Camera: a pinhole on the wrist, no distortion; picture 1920 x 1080 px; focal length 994.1 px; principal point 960.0 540.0 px. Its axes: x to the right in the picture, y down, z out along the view. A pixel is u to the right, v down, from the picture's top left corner.
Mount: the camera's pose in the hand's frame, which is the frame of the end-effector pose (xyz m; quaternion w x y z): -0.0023 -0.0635 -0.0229 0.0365 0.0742 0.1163 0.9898
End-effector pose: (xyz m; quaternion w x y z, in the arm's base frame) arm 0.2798 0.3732 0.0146 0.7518 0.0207 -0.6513 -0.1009
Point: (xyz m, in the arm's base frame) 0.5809 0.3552 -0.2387
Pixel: behind the camera
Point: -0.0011 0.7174 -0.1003
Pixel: outside the picture
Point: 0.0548 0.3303 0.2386
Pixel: 445.8 621.2
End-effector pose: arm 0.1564 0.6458 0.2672 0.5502 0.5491 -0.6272 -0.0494
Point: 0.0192 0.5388 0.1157
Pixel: 1294.6 766.8
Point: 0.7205 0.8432 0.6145
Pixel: behind the camera
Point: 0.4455 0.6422 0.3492
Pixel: behind the camera
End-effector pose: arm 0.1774 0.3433 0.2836 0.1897 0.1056 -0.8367 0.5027
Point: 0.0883 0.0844 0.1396
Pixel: 1063.9 511.5
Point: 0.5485 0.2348 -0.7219
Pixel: outside the picture
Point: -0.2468 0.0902 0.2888
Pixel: 156.0 452.3
